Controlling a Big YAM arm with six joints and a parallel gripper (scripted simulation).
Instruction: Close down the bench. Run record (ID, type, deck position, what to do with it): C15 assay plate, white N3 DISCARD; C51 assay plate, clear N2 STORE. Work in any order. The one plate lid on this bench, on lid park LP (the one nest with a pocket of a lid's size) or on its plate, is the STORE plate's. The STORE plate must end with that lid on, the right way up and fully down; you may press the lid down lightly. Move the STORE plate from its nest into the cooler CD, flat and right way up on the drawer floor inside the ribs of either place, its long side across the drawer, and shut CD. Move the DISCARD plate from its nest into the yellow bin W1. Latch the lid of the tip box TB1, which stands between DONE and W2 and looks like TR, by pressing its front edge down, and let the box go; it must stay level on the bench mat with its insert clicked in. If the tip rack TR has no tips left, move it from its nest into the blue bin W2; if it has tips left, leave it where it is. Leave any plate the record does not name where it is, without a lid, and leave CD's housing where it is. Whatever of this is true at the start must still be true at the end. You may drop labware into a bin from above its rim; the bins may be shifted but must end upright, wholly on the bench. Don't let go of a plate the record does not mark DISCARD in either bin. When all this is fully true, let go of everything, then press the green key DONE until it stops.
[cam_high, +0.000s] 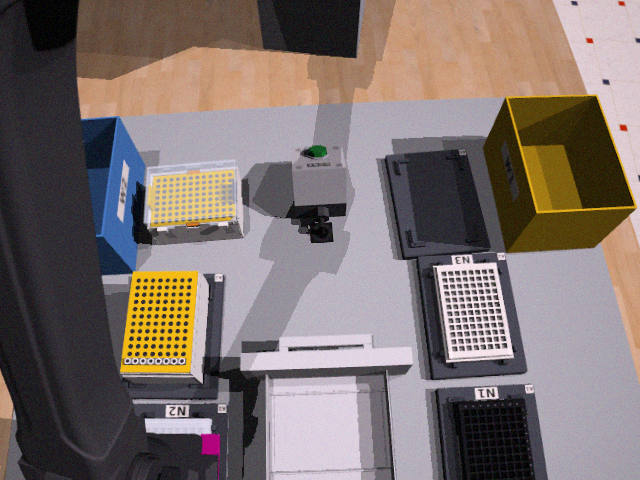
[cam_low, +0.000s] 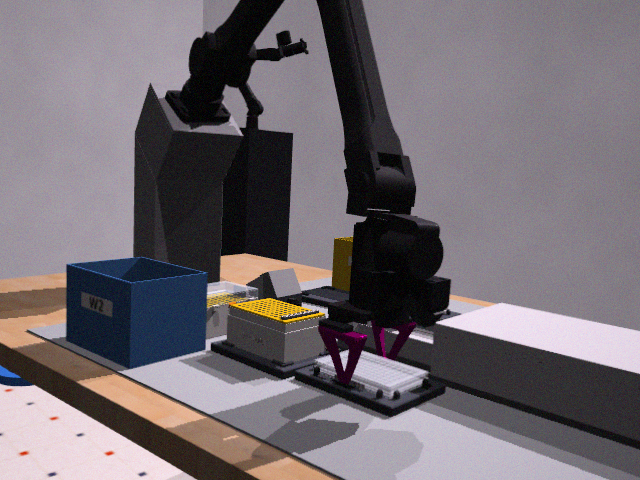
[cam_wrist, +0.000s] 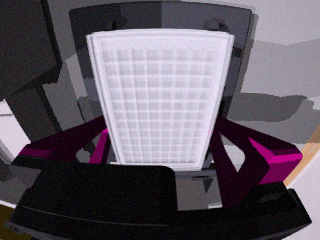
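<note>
Now: the clear plate 10 mm ahead of my hand. From my hand the other things lie so: tip rack TR: 170 mm behind, 40 mm above, 20 mm to the right; then plate lid: 10 mm ahead; then nest N2: 10 mm below, 10 mm ahead.
</note>
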